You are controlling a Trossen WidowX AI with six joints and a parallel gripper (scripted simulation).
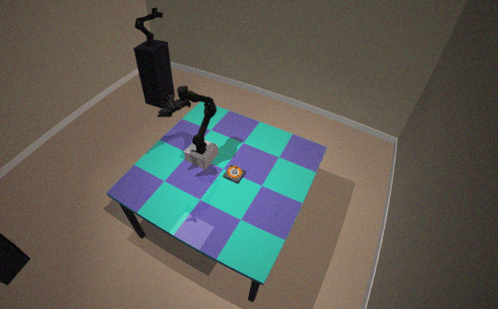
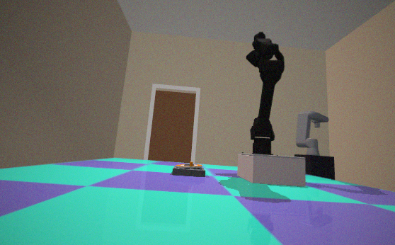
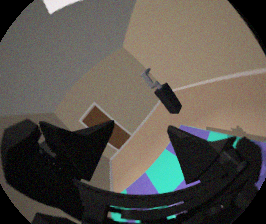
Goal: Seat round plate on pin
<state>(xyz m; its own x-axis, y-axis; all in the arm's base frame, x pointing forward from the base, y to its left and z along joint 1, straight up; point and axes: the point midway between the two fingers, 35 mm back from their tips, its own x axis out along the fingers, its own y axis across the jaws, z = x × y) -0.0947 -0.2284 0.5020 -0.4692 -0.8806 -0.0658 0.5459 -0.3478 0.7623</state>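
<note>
Now: the base 580 mm below my gripper tip, 410 mm ahead of it and 230 mm to the left of it.
</note>
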